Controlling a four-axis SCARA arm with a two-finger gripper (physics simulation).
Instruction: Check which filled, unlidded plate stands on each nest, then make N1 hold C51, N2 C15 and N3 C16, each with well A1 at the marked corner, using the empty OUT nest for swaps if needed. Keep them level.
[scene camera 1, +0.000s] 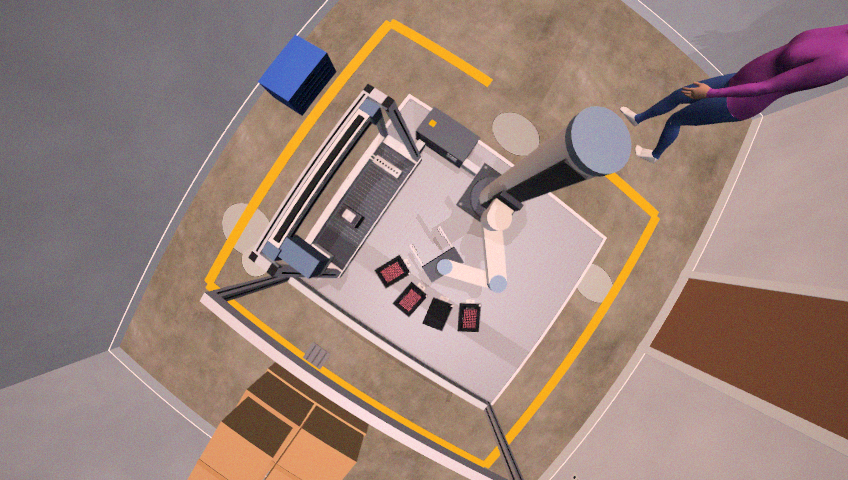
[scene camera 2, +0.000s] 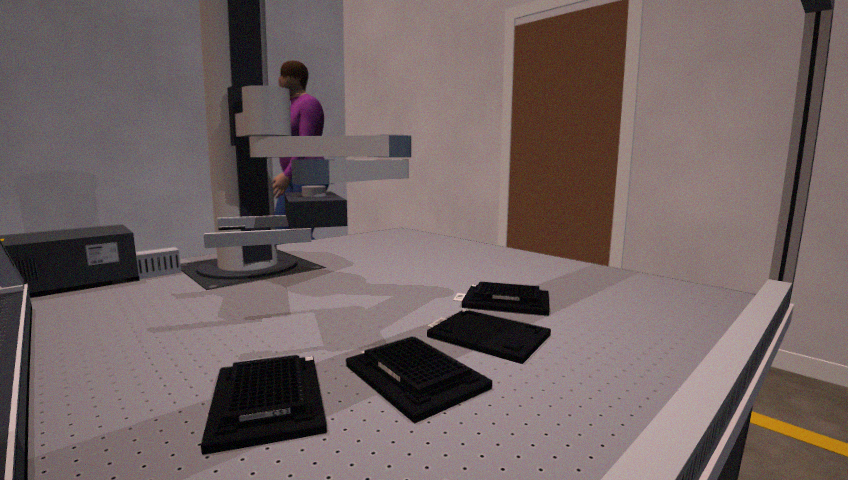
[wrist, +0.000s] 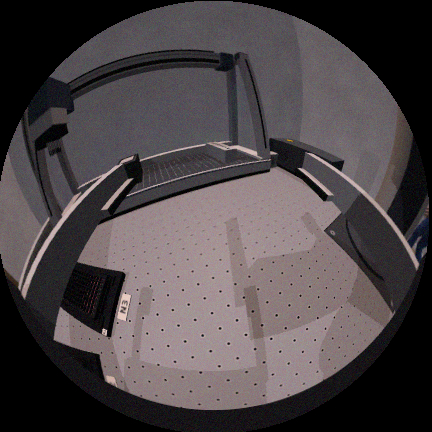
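My gripper is open and empty, held above the table, its fingers pointing towards the deck. Four black nests form an arc. The nest nearest the deck, labelled N3 in the wrist view, bears a filled plate; its blurred label in scene camera 2 looks like C51. Beside it, a second filled plate sits on its nest, its label unreadable. Then comes the empty nest. A third filled plate sits at the far end, its code unreadable. The plates look level.
A gantry-framed deck stands along one side of the table. A dark box unit is near the arm's column. A person stands beyond the column.
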